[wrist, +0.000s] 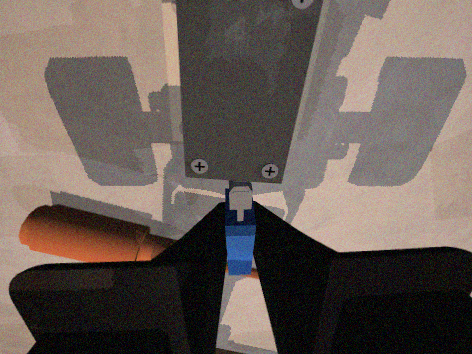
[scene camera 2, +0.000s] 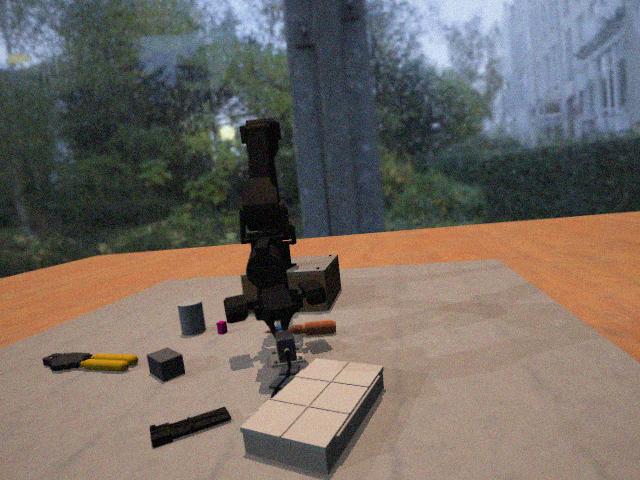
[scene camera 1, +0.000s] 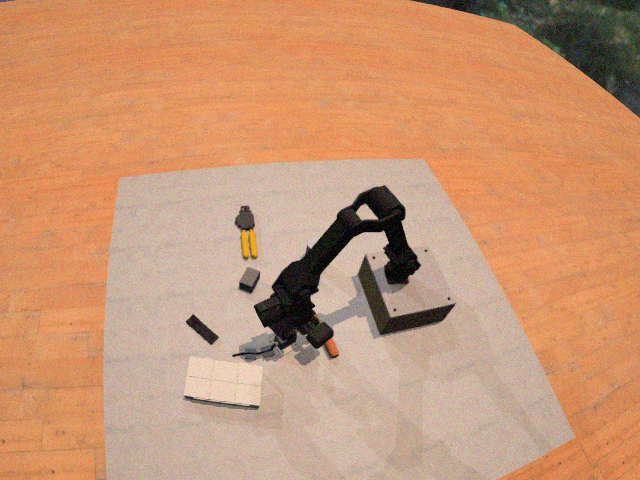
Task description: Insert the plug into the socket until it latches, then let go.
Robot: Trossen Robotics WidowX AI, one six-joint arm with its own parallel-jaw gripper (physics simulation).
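Seen in the pictures: gripper, fingertip midpoint: (wrist: 237, 209) (scene camera 1: 302, 328); arm's base, link origin: (scene camera 1: 396, 274).
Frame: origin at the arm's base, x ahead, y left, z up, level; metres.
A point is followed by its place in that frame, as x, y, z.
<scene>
My gripper (wrist: 237, 209) {0.265, 0.123, -0.090} (scene camera 2: 280, 329) {0.265, 0.123, -0.090} is shut on the blue plug (wrist: 240, 246) {0.265, 0.122, -0.067}, which has a pale latch tab on top. The socket (wrist: 240, 90) {0.316, 0.161, -0.060} (scene camera 2: 285, 345) {0.337, 0.173, -0.070} is a dark grey box with screws in its top plate, straight ahead of the fingertips. In the wrist view, the plug's front end meets or sits very close to the socket's near edge, roughly midway between the two near screws. A short dark part shows there; how deep the plug sits is hidden. In scene camera 1 the arm largely hides the plug.
An orange cylindrical handle (scene camera 1: 331, 347) {0.194, 0.188, -0.077} (scene camera 2: 316, 327) {0.207, 0.177, -0.085} (wrist: 85, 232) {0.205, 0.183, -0.084} lies beside the gripper. A black cable (scene camera 1: 253, 353) {0.400, 0.198, -0.098} (scene camera 2: 280, 383) {0.413, 0.198, -0.098} runs from the socket toward the white tiled block (scene camera 1: 223, 382) {0.476, 0.296, -0.070} (scene camera 2: 315, 400) {0.494, 0.293, -0.070}. A black bar (scene camera 1: 201, 329) {0.544, 0.134, -0.095}, grey block (scene camera 1: 249, 279) {0.412, -0.022, -0.069} and yellow-handled pliers (scene camera 1: 246, 232) {0.430, -0.213, -0.085} lie farther off.
</scene>
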